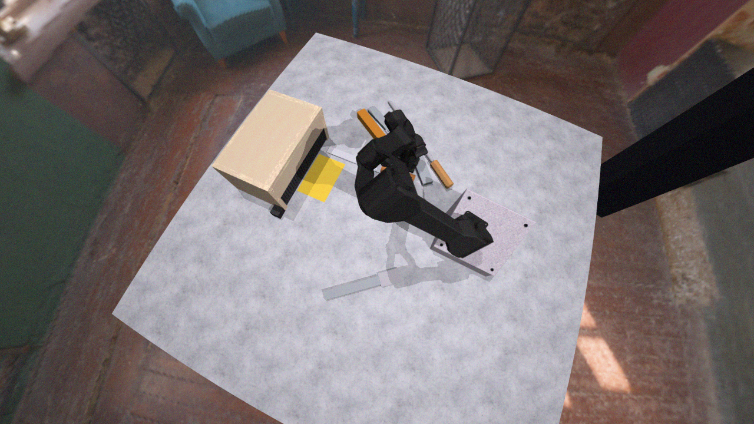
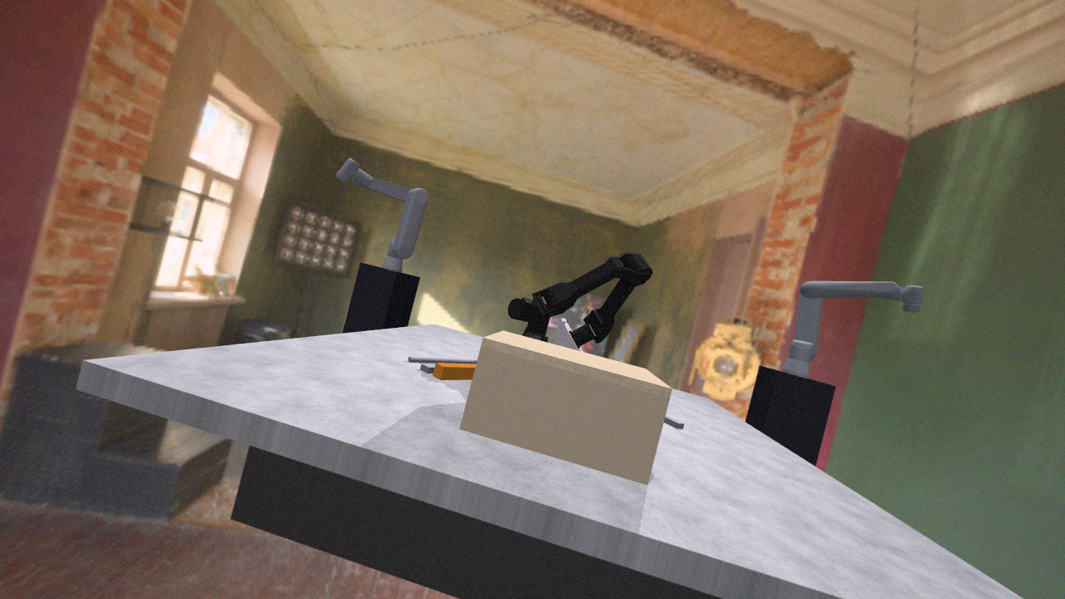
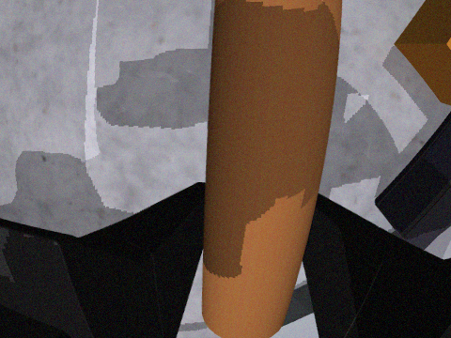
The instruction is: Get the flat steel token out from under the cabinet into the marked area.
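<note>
The grey bar is 20 mm behind my gripper tip and 80 mm to the right of it. Also, from my gripper tip: flat grey token (390 mm ahead, 140 mm to the left); orange bar (160 mm ahead, 100 mm to the right, 10 mm above); black-handled tool (80 mm ahead, 100 mm to the right).
</note>
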